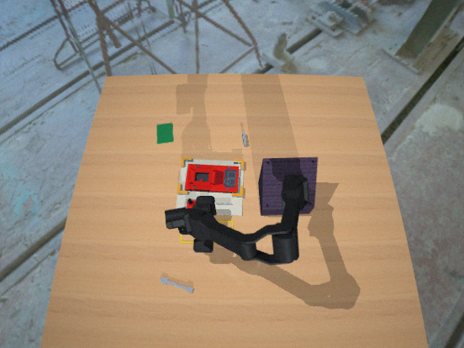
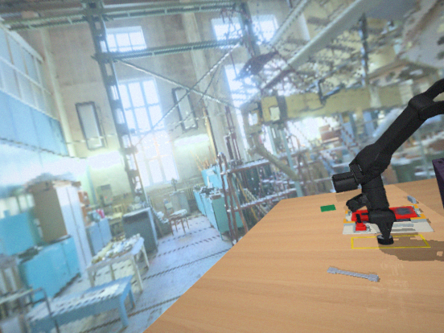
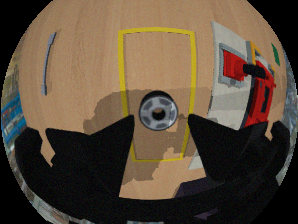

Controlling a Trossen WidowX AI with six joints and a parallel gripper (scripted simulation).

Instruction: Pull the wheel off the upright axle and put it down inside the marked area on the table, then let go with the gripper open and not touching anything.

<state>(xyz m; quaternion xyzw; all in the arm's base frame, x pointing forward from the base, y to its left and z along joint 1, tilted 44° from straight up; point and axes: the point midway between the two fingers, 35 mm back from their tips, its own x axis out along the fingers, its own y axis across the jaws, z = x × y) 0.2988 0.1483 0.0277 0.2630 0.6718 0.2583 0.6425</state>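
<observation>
The wheel lies 10 mm below my gripper tip. From my gripper tip the other things lie so: grey wrench (100 mm ahead, 190 mm to the left, 20 mm below); then green patch (200 mm ahead, 430 mm to the right, 20 mm below).
</observation>
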